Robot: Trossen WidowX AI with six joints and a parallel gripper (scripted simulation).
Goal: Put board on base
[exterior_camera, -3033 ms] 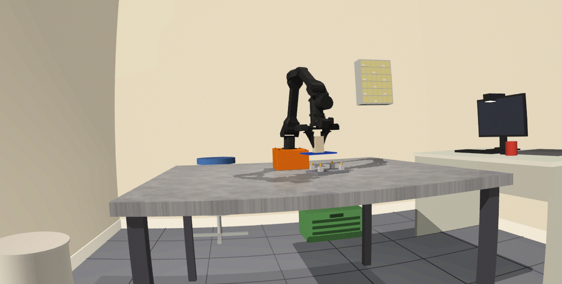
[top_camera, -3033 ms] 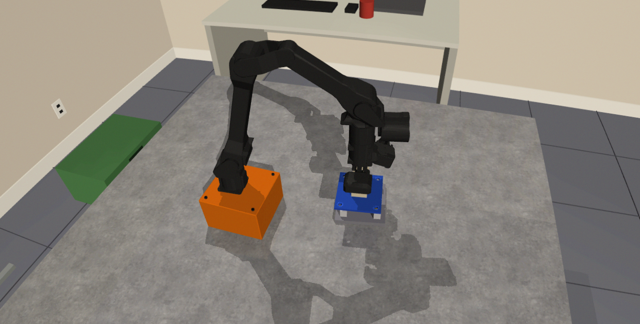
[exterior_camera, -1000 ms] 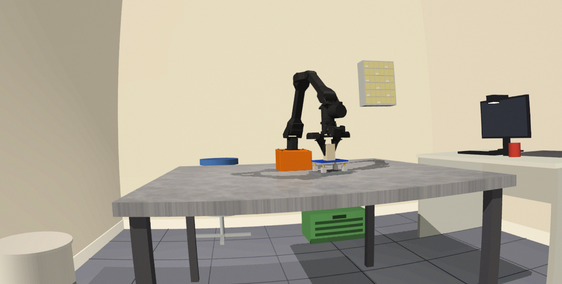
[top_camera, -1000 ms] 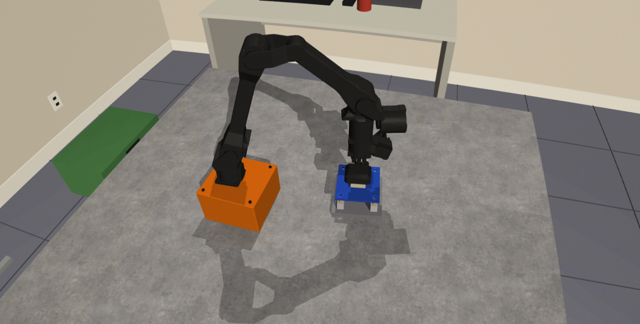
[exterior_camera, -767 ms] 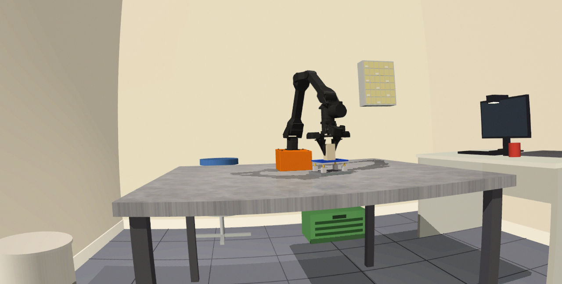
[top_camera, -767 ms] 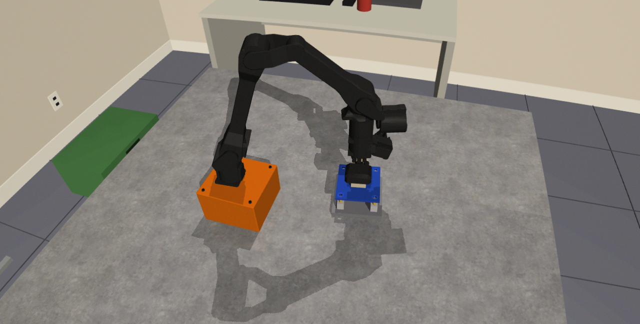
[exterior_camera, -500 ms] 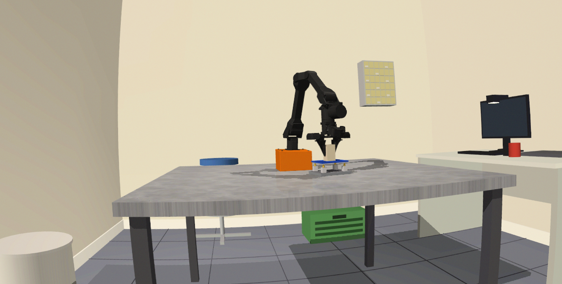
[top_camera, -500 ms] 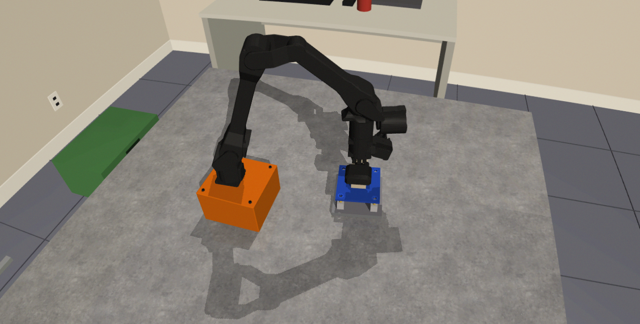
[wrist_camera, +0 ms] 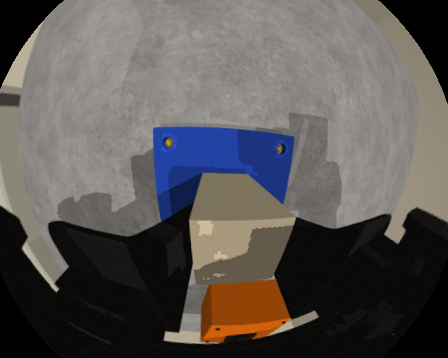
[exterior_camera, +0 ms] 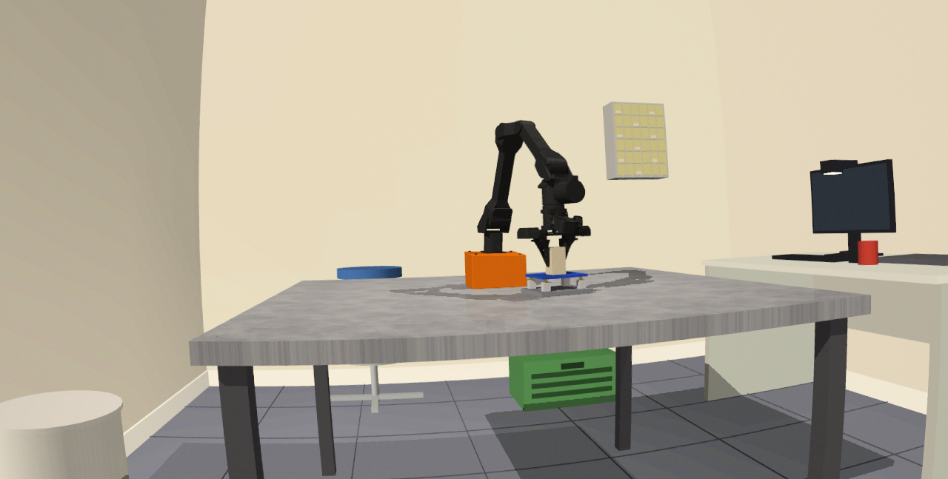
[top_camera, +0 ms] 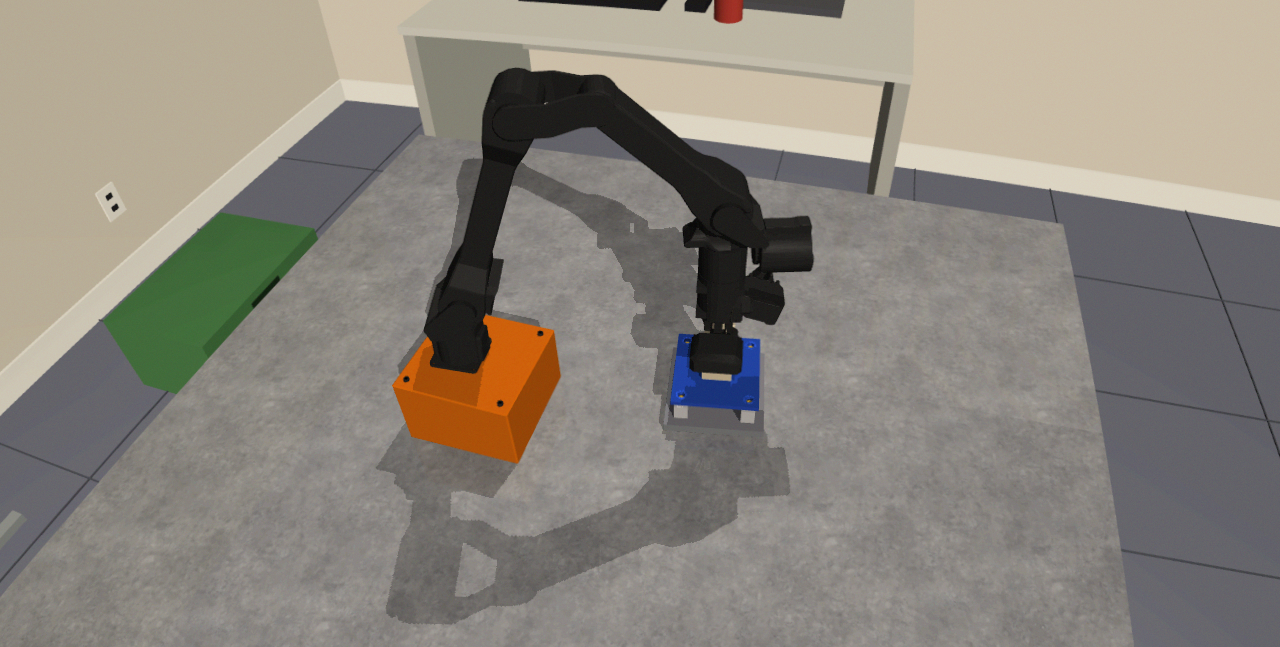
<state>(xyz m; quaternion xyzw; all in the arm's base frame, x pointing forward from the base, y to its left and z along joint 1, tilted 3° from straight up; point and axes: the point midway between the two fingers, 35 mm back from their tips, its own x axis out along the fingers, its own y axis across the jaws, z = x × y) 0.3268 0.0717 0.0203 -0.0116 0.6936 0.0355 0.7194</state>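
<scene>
The blue board is right at my gripper tip. From my gripper tip the other things lie so: grey base (6 cm below).
</scene>
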